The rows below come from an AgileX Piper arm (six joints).
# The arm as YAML. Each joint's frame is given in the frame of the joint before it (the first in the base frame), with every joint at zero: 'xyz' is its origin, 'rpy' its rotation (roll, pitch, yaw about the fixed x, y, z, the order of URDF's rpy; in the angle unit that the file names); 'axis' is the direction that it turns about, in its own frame. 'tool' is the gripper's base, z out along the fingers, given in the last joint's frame.
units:
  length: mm
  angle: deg
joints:
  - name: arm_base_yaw
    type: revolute
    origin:
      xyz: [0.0, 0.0, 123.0]
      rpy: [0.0, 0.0, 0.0]
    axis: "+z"
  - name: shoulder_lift
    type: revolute
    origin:
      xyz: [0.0, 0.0, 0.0]
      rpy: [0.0, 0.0, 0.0]
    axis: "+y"
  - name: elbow
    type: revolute
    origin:
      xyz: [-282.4, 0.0, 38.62]
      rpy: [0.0, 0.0, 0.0]
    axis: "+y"
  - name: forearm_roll
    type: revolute
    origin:
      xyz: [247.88, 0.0, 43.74]
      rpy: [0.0, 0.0, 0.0]
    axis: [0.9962, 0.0, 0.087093]
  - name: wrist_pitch
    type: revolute
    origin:
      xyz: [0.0, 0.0, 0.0]
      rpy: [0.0, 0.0, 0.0]
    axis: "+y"
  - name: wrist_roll
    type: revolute
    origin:
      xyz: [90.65, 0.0, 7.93]
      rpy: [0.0, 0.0, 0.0]
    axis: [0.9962, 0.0, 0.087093]
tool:
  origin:
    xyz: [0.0, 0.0, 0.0]
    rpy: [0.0, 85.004, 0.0]
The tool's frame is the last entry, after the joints.
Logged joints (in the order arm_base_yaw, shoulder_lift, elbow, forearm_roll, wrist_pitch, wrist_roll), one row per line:
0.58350, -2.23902, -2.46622, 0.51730, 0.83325, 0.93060
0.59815, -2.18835, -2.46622, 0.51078, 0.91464, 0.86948
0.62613, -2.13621, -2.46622, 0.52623, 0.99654, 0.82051
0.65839, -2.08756, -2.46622, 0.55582, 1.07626, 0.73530
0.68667, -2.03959, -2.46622, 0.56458, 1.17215, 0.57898
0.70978, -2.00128, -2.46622, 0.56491, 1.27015, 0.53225
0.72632, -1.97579, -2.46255, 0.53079, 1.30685, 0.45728
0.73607, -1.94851, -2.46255, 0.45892, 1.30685, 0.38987
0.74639, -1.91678, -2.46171, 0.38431, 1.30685, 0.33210
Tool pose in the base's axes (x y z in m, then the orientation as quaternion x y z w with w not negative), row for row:
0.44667, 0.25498, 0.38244, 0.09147, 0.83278, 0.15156, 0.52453
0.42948, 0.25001, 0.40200, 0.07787, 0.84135, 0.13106, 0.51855
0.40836, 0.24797, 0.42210, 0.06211, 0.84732, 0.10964, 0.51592
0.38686, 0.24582, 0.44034, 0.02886, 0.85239, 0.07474, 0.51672
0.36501, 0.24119, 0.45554, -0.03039, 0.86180, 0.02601, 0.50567
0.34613, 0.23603, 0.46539, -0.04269, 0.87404, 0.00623, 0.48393
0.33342, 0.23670, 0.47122, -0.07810, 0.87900, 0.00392, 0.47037
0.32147, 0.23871, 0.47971, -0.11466, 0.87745, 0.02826, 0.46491
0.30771, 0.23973, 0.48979, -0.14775, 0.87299, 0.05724, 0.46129
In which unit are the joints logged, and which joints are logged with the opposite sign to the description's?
The joints are logged in radians. Opposite sign: shoulder_lift, forearm_roll.
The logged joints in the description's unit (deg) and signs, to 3 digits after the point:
33.432, 128.286, -141.304, -29.639, 47.742, 53.319
34.271, 125.383, -141.304, -29.266, 52.405, 49.818
35.875, 122.396, -141.304, -30.151, 57.098, 47.012
37.723, 119.608, -141.304, -31.846, 61.665, 42.130
39.343, 116.860, -141.304, -32.348, 67.159, 33.173
40.667, 114.665, -141.304, -32.367, 72.774, 30.496
41.615, 113.204, -141.094, -30.412, 74.877, 26.200
42.174, 111.641, -141.094, -26.294, 74.877, 22.338
42.765, 109.823, -141.046, -22.019, 74.877, 19.028

